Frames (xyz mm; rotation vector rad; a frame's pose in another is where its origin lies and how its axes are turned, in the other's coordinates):
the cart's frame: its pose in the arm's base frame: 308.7 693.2 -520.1 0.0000 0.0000 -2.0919
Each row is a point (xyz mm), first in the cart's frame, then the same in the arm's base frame.
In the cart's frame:
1: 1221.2 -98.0 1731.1
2: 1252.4 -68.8 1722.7
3: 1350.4 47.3 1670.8
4: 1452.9 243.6 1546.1
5: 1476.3 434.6 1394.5
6: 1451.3 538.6 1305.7
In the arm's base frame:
1: -384.3 -317.1 1211.0
2: -374.5 -358.7 1202.6
3: -322.6 -501.5 1150.7
4: -203.3 -688.1 1026.0
5: -49.3 -803.5 874.4
6: 53.3 -833.6 785.6

